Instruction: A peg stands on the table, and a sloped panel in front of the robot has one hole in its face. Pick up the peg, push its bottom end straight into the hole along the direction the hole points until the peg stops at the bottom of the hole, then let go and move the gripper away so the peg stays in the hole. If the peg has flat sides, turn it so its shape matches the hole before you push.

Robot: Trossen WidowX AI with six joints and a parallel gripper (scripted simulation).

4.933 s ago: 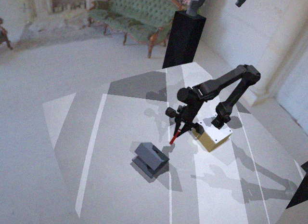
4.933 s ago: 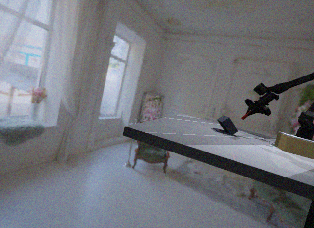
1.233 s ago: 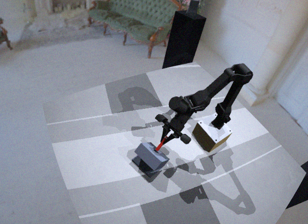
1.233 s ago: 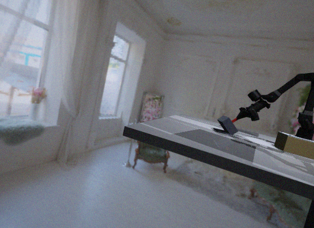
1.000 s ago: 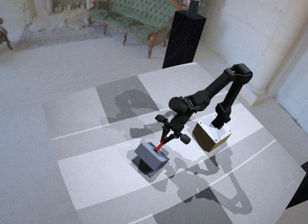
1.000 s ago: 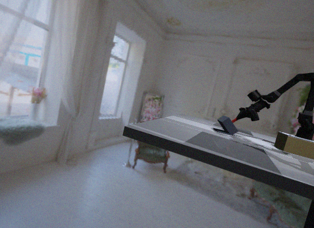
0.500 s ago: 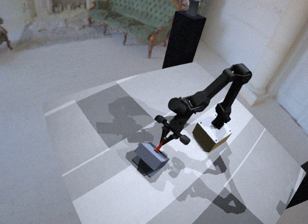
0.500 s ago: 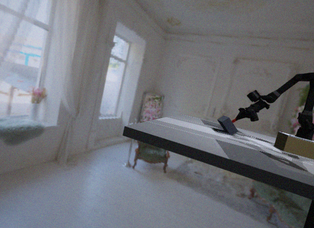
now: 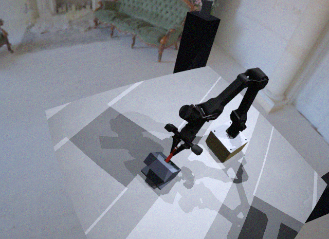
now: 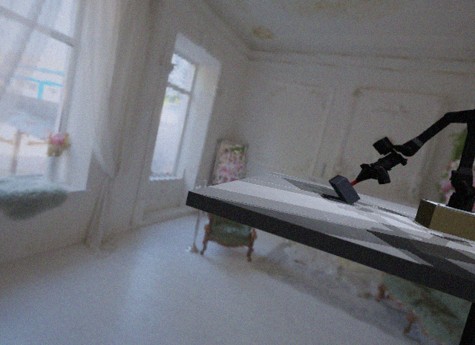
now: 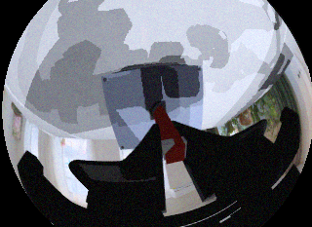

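Now: the panel 40 mm ahead of my gripper tip and 50 mm below it. Also, from my gripper tip: red peg: 10 mm behind, 10 mm above.
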